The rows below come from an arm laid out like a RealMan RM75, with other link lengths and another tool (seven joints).
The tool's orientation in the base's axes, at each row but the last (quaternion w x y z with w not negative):
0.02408, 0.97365, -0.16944, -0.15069
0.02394, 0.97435, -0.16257, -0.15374
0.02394, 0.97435, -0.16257, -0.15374
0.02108, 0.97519, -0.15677, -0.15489
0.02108, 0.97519, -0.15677, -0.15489
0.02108, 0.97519, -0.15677, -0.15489
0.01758, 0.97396, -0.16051, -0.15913
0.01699, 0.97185, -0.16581, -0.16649
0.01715, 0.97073, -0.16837, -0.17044
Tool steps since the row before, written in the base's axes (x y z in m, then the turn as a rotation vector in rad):
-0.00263, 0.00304, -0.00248, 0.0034, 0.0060, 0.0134
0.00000, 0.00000, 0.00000, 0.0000, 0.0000, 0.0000
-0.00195, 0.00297, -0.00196, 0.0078, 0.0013, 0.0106
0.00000, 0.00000, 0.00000, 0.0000, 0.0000, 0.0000
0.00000, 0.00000, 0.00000, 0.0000, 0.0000, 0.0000
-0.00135, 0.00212, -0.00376, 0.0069, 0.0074, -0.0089
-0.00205, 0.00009, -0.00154, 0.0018, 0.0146, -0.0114
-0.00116, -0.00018, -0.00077, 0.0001, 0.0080, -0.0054
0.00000, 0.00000, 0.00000, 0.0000, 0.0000, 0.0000
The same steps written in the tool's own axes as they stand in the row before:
-0.00268, -0.00226, 0.00317, -0.0028, -0.0054, -0.0138
0.00000, 0.00000, 0.00000, 0.0000, 0.0000, 0.0000
-0.00215, -0.00240, 0.00247, 0.0035, -0.0026, -0.0125
0.00000, 0.00000, 0.00000, 0.0000, 0.0000, 0.0000
0.00000, 0.00000, 0.00000, 0.0000, 0.0000, 0.0000
-0.00077, -0.00195, 0.00401, 0.0065, -0.0099, 0.0064
-0.00140, 0.00041, 0.00211, 0.0004, -0.0154, 0.0105
-0.00073, 0.00047, 0.00110, -0.0008, -0.0081, 0.0052
0.00000, 0.00000, 0.00000, 0.0000, 0.0000, 0.0000

